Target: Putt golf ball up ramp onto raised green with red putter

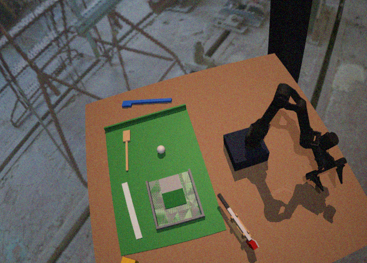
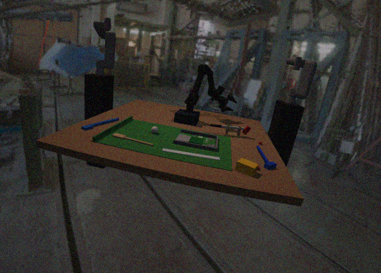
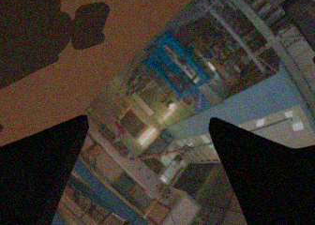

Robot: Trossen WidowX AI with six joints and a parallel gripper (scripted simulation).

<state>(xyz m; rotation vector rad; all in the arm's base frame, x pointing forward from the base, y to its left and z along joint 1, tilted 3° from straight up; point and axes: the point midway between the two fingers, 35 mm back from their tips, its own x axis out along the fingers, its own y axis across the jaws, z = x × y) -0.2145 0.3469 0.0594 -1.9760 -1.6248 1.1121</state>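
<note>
Right now the red putter is 410 mm ahead of my gripper tip, 50 mm to the right of it and 80 mm below it. From my gripper tip the other things lie so: green mat: 690 mm ahead, 420 mm to the right, 130 mm below; white strip: 850 mm ahead, 270 mm to the right, 130 mm below; white golf ball: 640 mm ahead, 540 mm to the right, 110 mm below.
</note>
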